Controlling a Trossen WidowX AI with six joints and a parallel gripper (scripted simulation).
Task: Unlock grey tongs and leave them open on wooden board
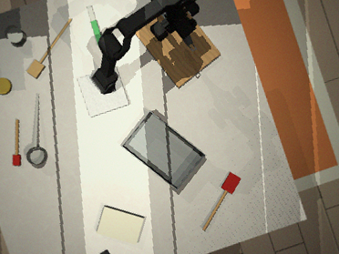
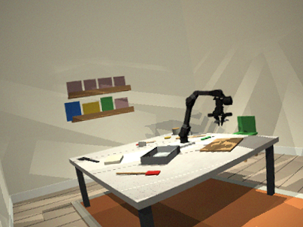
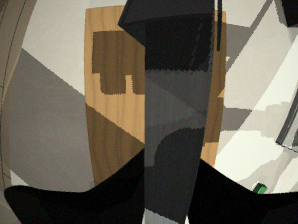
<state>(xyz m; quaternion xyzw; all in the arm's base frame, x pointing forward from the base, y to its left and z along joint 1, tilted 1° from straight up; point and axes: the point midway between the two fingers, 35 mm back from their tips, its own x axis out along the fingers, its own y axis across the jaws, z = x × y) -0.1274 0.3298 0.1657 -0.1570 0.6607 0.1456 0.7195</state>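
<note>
The wooden board is 14 cm below my gripper tip. The rest, counted from my gripper tip: beige block (74 cm ahead, 42 cm to the right, 14 cm below); red spatula (73 cm ahead, 15 cm below, 5 cm to the left); roasting tin (46 cm ahead, 16 cm to the right, 13 cm below).
</note>
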